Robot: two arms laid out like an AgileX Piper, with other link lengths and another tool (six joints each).
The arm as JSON. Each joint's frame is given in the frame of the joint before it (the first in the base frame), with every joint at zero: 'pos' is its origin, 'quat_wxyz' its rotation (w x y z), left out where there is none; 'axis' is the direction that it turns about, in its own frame. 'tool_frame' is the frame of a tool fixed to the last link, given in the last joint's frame.
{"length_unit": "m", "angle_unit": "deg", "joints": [
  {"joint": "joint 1", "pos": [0.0, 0.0, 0.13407], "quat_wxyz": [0.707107, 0.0, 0.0, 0.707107], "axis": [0.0, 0.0, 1.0]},
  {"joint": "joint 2", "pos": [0.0, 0.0, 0.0], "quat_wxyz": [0.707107, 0.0, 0.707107, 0.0], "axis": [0.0, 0.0, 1.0]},
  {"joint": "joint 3", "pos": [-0.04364, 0.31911, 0.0], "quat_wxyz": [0.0, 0.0, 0.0, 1.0], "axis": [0.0, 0.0, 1.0]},
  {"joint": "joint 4", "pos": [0.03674, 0.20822, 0.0], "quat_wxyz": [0.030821, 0.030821, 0.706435, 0.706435], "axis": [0.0, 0.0, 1.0]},
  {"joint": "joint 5", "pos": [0.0, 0.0, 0.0], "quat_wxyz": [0.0, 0.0, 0.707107, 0.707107], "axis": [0.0, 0.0, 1.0]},
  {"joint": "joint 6", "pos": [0.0, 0.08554, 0.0], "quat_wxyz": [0.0, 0.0, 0.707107, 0.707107], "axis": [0.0, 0.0, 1.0]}
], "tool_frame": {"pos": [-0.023, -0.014, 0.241], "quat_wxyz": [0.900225, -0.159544, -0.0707, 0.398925]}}
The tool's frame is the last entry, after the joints.
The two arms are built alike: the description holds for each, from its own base.
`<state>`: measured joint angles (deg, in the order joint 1, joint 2, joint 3, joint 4, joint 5, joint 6); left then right.
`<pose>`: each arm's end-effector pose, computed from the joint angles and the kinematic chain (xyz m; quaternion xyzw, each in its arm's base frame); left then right.
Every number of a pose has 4 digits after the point. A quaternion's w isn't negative.
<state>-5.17 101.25 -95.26 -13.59 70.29 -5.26 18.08 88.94 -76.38 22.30 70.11 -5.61</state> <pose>0.4347 -0.1215 0.1630 0.3378 0.9010 0.1002 0.2531 0.2959 0.2045 0.1484 0.2453 0.8923 0.3768 0.0402</pose>
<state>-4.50 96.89 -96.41 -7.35 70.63 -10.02 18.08 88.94 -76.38 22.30 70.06 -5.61</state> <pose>0.4399 -0.0828 0.1959 0.3014 0.8999 0.1577 0.2729 0.2961 0.2045 0.1485 0.2453 0.8922 0.3770 0.0406</pose>
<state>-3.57 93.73 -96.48 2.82 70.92 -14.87 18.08 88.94 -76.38 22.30 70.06 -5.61</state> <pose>0.4405 -0.0203 0.2166 0.2641 0.8942 0.2422 0.2683 0.2961 0.2045 0.1485 0.2453 0.8922 0.3770 0.0406</pose>
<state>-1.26 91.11 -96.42 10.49 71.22 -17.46 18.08 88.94 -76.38 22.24 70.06 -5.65</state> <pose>0.4356 0.0388 0.2393 0.2266 0.8851 0.3102 0.2627 0.2962 0.2043 0.1484 0.2449 0.8925 0.3766 0.0409</pose>
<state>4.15 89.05 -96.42 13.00 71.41 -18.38 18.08 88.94 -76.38 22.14 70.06 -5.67</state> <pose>0.4236 0.0928 0.2567 0.1735 0.8864 0.3448 0.2554 0.2964 0.2038 0.1482 0.2445 0.8928 0.3760 0.0413</pose>
